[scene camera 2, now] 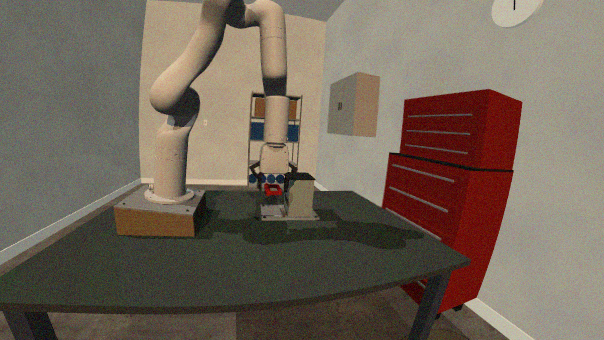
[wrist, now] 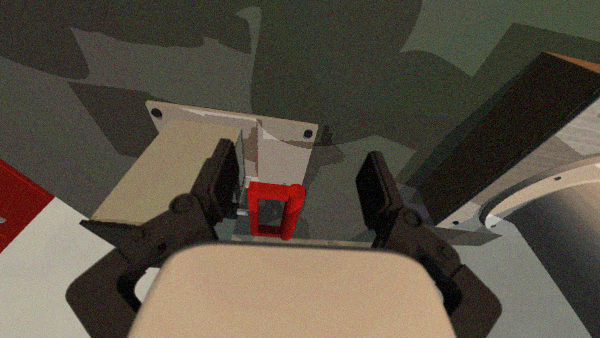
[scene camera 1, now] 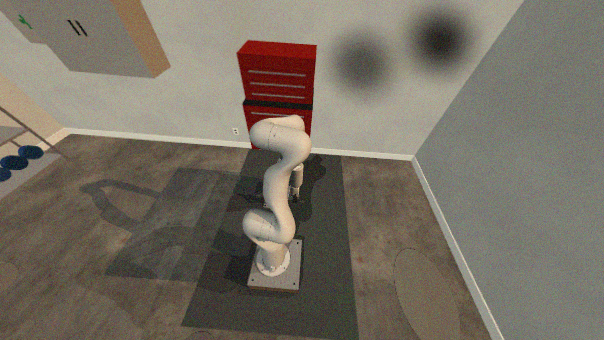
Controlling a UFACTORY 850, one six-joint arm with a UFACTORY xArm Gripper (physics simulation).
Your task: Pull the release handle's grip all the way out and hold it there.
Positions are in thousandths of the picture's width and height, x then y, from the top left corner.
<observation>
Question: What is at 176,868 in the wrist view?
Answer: The gripper.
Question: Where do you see a base plate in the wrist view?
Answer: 461,448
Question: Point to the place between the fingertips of the gripper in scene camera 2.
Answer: At 451,560
</observation>
